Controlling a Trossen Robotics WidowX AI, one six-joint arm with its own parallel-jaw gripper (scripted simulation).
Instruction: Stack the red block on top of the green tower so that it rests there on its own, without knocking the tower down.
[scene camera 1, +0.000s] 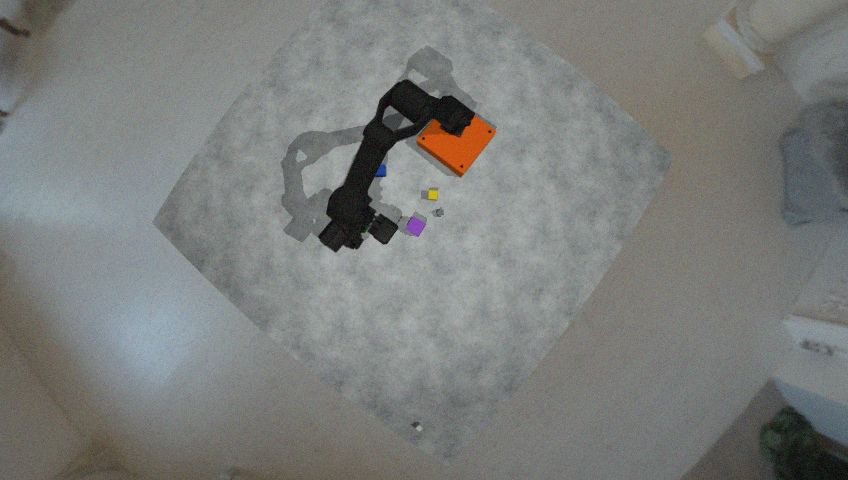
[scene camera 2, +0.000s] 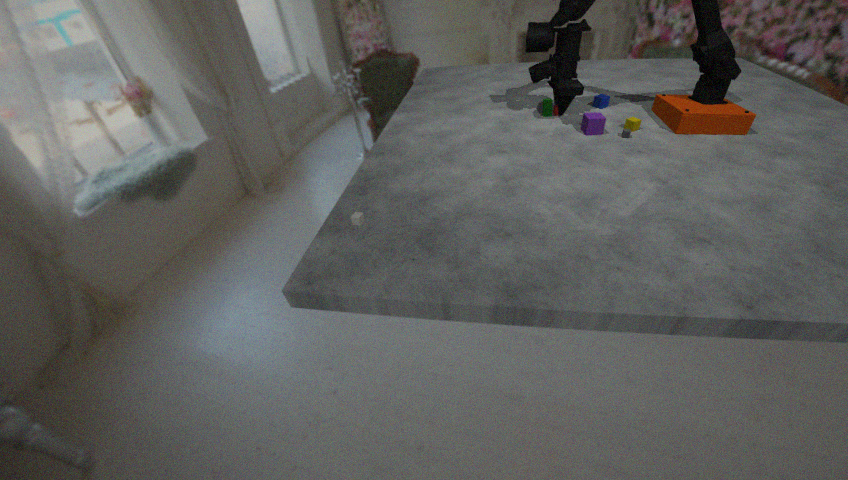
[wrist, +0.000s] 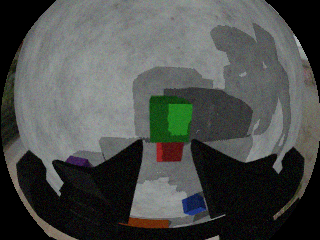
I see my gripper (scene camera 2: 558, 112).
My gripper is seen too in scene camera 1 (scene camera 1: 369, 217) and in the wrist view (wrist: 167, 143).
